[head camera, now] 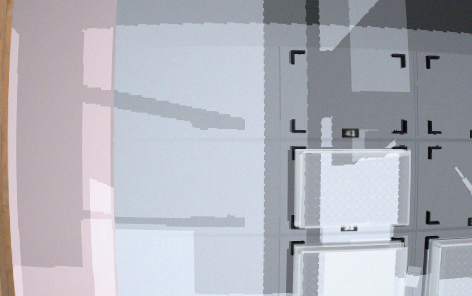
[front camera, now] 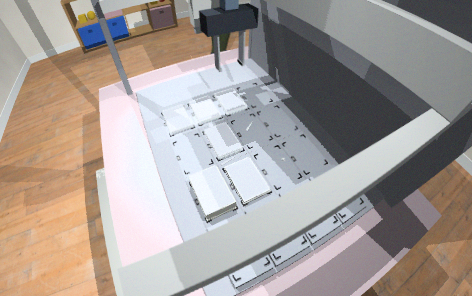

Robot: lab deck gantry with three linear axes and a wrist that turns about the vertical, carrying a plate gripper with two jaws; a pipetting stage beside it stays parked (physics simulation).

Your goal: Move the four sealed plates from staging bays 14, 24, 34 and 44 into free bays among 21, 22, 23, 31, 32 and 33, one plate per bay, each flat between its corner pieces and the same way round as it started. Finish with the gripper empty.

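Places are measured from the robot's base along level axes (x right, y ahead, z up), in centimetres.
Pixels of known places: gripper, fingertip midpoint: [front camera: 229, 66]; robot's base at its link origin: [front camera: 162, 113].
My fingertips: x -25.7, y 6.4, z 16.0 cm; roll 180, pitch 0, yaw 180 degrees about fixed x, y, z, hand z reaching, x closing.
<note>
For each thing: its top centre in the pictures, then the offset to it from my fingertips. "*": a spot on its surface instead.
- bay 21 at a spot on its surface: [head camera: 357, 272] [front camera: 208, 107] * dy +0.4, dx +9.2, dz -14.6 cm
- bay 31 at a spot on its surface: [head camera: 357, 190] [front camera: 230, 99] * dy +0.1, dx +0.1, dz -14.6 cm
- bay 22 at a spot on its surface: [head camera: 456, 272] * dy +12.6, dx +10.0, dz -14.6 cm
- fourth plate at its top centre: [front camera: 246, 177] dy +32.8, dx +10.7, dz -14.6 cm
- taller pale block at its top centre: [front camera: 211, 188] dy +32.8, dx +21.4, dz -11.8 cm
My gripper [front camera: 230, 66] hangs over the back of the deck, jaws apart and empty; it does not show in the head view. Sealed plates lie flat in bay 21 [front camera: 206, 110] [head camera: 357, 272], bay 31 [front camera: 231, 101] [head camera: 357, 190] and bay 22 [front camera: 223, 140] [head camera: 456, 272]; a fourth plate [front camera: 247, 180] lies in bay 23. Corner pieces show around their edges, some hidden by the plates. The staging bays 14, 24, 34 and 44 along the front show corner pieces and no plates, partly behind the frame beam.
Another plate [front camera: 179, 120] lies in bay 11, left of bay 21. A taller pale block [front camera: 213, 192] stands in bay 13, beside the bay 23 plate. A thick grey beam [front camera: 300, 202] crosses the front. A dark panel [front camera: 340, 100] stands at the right.
</note>
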